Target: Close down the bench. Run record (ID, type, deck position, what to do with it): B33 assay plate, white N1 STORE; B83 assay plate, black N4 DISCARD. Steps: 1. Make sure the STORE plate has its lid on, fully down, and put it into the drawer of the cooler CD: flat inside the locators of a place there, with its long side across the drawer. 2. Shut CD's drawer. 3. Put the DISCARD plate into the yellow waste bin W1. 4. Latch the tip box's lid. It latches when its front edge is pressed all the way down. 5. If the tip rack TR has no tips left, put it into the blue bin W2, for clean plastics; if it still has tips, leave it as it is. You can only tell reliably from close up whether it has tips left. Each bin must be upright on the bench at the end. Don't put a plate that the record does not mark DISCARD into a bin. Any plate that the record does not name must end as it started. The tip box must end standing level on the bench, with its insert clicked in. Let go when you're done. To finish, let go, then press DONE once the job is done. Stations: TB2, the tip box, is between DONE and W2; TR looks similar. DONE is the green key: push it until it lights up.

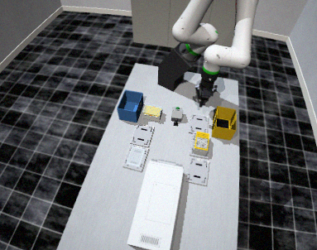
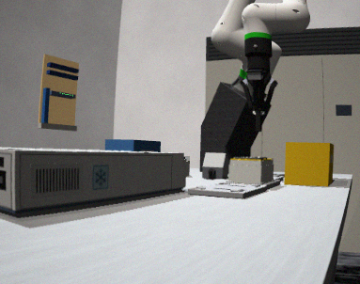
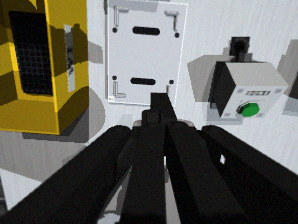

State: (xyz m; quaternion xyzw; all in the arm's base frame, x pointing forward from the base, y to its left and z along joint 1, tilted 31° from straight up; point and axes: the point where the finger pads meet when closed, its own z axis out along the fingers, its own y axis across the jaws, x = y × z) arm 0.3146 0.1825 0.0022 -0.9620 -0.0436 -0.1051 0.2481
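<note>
Right now the green done key is 10 mm behind my hand, 150 mm to the right of it and 120 mm below it. Round my hand: black assay plate: 10 mm ahead, 190 mm to the left, 180 mm below; then yellow-topped tip holder: 200 mm ahead, 50 mm to the left, 130 mm below; then yellow bin W1: 20 mm ahead, 180 mm to the left, 150 mm below.
</note>
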